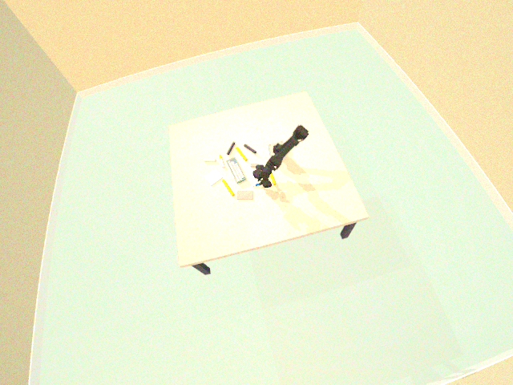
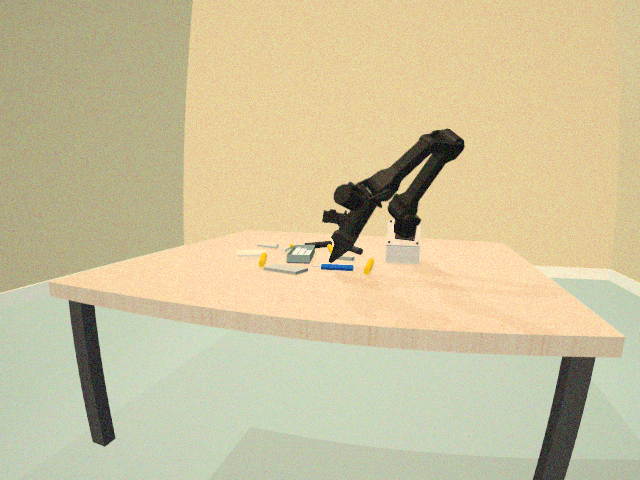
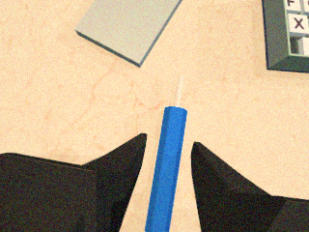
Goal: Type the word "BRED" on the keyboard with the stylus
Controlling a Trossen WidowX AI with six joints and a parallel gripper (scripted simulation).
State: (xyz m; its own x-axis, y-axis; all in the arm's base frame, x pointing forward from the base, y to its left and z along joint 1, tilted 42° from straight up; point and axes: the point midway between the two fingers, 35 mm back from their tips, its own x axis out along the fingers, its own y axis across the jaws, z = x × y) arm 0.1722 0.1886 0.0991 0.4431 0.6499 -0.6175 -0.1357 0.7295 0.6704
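My gripper tip is now 20 mm above the blue stylus and 10 mm short of it. Round my gripper tip: white-and-yellow pen 290 mm to the right, 240 mm ahead, 20 mm below.
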